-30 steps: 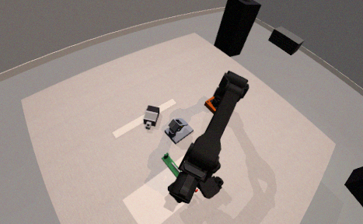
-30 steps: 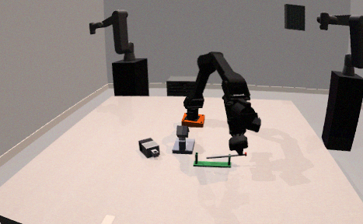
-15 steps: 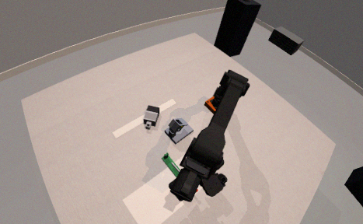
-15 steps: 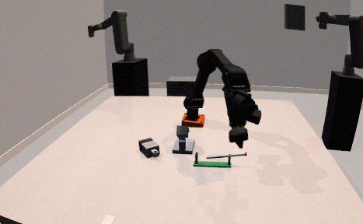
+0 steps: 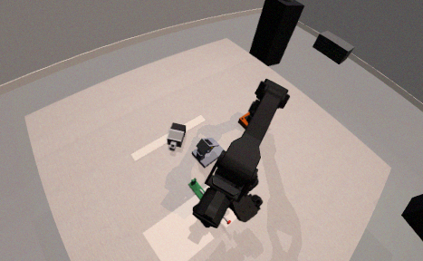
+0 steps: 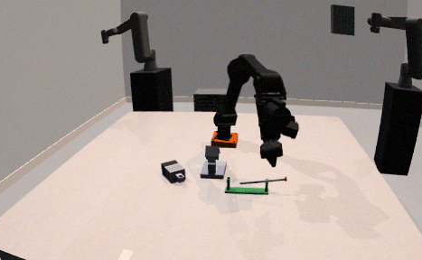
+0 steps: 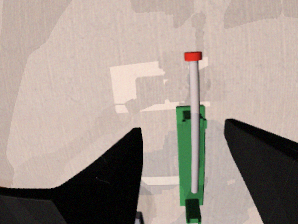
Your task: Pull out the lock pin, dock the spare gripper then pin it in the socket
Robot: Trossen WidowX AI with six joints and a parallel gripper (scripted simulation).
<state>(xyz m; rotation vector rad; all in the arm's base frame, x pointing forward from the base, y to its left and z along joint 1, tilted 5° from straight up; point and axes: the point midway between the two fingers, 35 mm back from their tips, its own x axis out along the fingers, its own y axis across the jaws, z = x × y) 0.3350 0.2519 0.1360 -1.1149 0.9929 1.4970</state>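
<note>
Now: gripper tip 8 cm to the left of the green pin rest, 8 cm above it and 3 cm short of it. The rest, counted from my gripper tip: spare gripper: 33 cm to the right, 8 cm below, 2 cm ahead; grey mount: 22 cm to the right, 6 cm behind, 5 cm below.
</note>
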